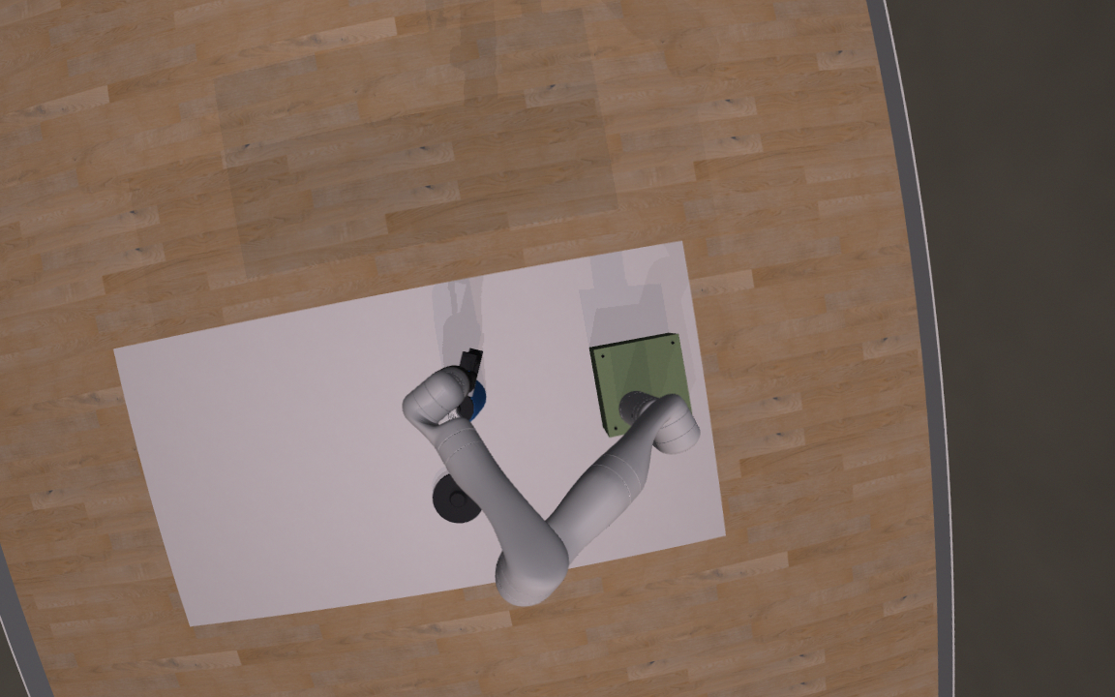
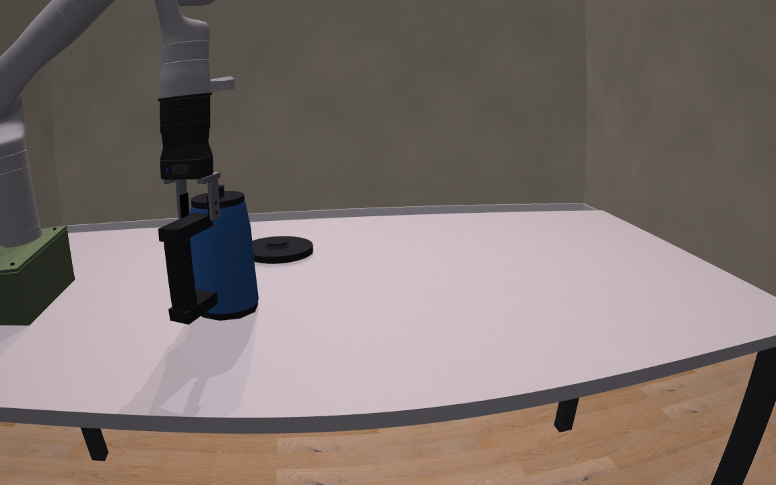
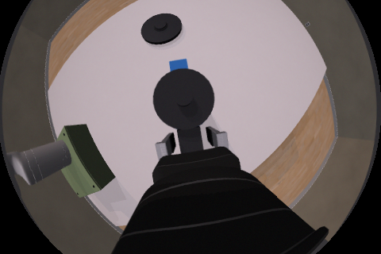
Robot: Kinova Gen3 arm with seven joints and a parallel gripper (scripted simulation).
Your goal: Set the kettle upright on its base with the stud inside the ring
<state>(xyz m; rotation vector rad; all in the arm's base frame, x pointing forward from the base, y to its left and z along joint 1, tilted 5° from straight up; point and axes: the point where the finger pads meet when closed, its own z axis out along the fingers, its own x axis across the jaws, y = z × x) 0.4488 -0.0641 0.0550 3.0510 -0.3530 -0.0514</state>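
The blue kettle lies 2 cm to the left of my hand and 8 cm below it. Round my hand: round black base: 4 cm ahead, 35 cm to the left, 17 cm below.
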